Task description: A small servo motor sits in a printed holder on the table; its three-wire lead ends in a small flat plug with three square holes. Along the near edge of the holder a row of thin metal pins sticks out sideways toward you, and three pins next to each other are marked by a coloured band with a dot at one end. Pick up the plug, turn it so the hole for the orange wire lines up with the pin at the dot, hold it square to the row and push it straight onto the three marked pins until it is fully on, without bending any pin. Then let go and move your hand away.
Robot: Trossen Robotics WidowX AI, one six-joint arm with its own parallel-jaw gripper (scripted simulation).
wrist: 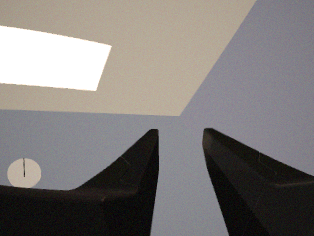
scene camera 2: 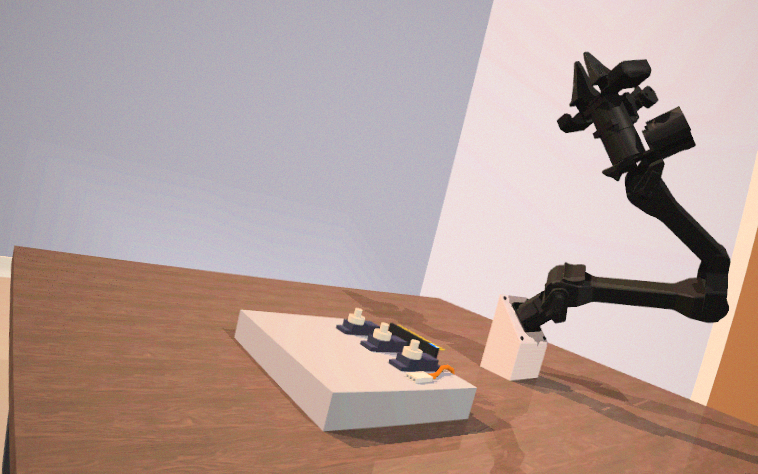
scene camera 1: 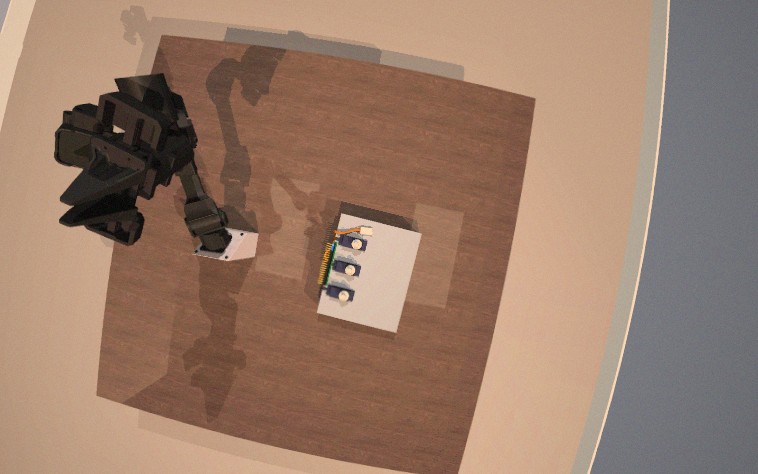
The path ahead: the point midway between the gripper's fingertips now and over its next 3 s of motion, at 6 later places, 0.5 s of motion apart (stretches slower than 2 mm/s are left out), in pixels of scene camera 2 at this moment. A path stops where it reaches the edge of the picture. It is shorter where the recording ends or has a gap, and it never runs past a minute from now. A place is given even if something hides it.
My gripper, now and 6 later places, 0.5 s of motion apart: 581, 57; 563, 64; 561, 99; 580, 170; 538, 229; 475, 284; 443, 325
